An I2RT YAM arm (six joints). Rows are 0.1 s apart.
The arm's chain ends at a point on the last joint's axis. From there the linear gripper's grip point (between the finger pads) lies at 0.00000 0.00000 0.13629 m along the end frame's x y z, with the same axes.
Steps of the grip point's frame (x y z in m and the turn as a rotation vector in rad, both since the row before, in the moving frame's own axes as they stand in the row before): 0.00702, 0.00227, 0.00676, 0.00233, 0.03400, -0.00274; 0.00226, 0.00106, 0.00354, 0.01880, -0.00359, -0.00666; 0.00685, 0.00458, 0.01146, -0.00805, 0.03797, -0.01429; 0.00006, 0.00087, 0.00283, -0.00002, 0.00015, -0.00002; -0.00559, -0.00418, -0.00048, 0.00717, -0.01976, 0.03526; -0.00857, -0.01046, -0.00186, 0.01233, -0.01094, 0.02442
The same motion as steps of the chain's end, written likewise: 0.00239, 0.00259, 0.00684, 0.00233, 0.03400, -0.00274; 0.00276, 0.00362, 0.00356, 0.01880, -0.00359, -0.00666; 0.00167, 0.00352, 0.01156, -0.00805, 0.03797, -0.01429; 0.00004, 0.00087, 0.00283, -0.00002, 0.00015, -0.00002; -0.00291, -0.00316, -0.00045, 0.00717, -0.01976, 0.03526; -0.00710, -0.00876, -0.00184, 0.01233, -0.01094, 0.02442
